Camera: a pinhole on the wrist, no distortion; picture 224 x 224 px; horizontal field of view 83.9 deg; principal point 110.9 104.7 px. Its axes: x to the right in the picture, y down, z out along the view. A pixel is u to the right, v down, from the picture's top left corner.
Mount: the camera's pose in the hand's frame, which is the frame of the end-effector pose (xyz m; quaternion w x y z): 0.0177 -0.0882 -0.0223 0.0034 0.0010 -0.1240 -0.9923
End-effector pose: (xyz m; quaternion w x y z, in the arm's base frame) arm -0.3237 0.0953 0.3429 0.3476 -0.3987 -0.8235 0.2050
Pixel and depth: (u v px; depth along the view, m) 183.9 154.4 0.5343
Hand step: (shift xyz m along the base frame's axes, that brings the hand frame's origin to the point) -0.3580 -0.3682 -0.3884
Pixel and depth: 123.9 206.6 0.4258
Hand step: -0.5042 -0.2414 -0.1340
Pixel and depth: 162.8 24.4 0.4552
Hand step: -0.0202 0.0226 -0.4939
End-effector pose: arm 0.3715 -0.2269 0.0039 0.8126 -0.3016 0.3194 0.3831
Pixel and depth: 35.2 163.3 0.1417
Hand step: 0.1857 0.0798 0.0317
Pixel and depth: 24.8 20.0 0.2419
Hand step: 0.0340 0.2742 -0.0642
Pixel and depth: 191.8 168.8 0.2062
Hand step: 0.1154 0.0256 0.2467
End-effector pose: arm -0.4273 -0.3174 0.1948 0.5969 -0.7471 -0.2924 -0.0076
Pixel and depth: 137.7 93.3 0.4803
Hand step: -0.1863 0.3418 -0.2194
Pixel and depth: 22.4 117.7 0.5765
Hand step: 0.1659 0.6770 -0.0034
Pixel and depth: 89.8 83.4 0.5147
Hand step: -0.0130 0.4374 -0.2040
